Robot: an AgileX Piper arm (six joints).
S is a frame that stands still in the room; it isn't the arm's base.
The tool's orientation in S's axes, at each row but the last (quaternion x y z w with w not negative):
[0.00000 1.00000 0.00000 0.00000]
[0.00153 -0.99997 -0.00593 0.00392]
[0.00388 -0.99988 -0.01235 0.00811]
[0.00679 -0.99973 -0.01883 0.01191]
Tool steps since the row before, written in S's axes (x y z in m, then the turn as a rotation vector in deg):
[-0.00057 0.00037 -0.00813 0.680 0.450 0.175]
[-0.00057 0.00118 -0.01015 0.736 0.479 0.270]
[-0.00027 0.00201 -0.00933 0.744 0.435 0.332]
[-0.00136 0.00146 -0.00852 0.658 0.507 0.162]
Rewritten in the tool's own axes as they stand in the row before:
[0.00057 0.00037 0.00813 -0.680 0.450 -0.175]
[0.00049 0.00106 0.01017 -0.735 0.480 -0.270]
[0.00010 0.00178 0.00938 -0.742 0.437 -0.333]
[0.00114 0.00115 0.00860 -0.661 0.504 -0.159]

